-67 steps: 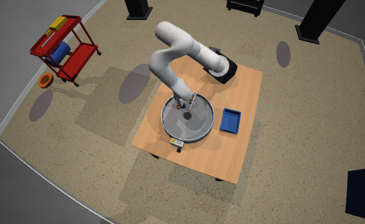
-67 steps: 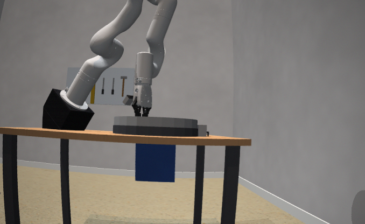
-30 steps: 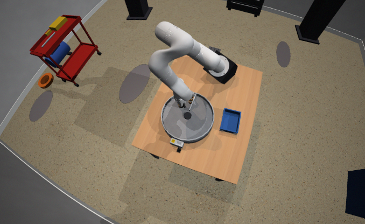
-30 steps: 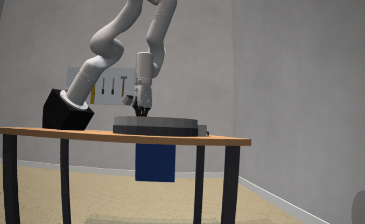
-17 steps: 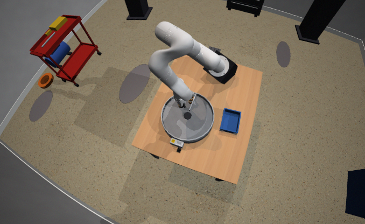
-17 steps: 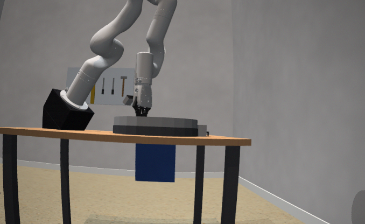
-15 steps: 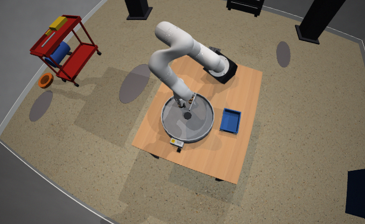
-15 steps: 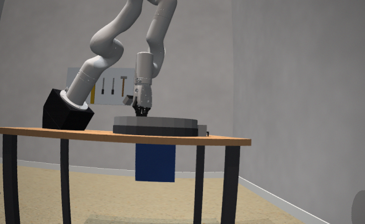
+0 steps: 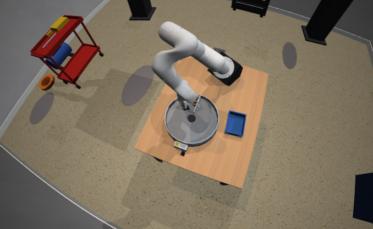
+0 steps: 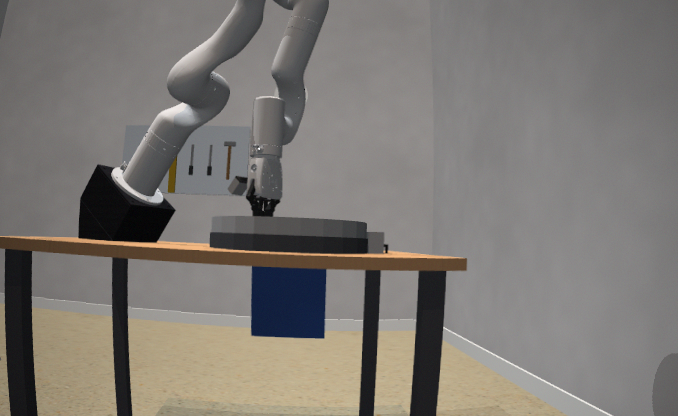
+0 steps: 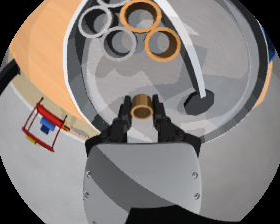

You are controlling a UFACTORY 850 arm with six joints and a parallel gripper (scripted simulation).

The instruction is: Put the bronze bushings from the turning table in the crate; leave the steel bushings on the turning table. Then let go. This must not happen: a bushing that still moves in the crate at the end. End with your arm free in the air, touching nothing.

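Now: hand 420 mm to the right of the blue crate, 60 mm short of it and 60 mm above it. From my hand the other things lie so: grey turning table 80 mm ahead, 70 mm to the left, 30 mm below.
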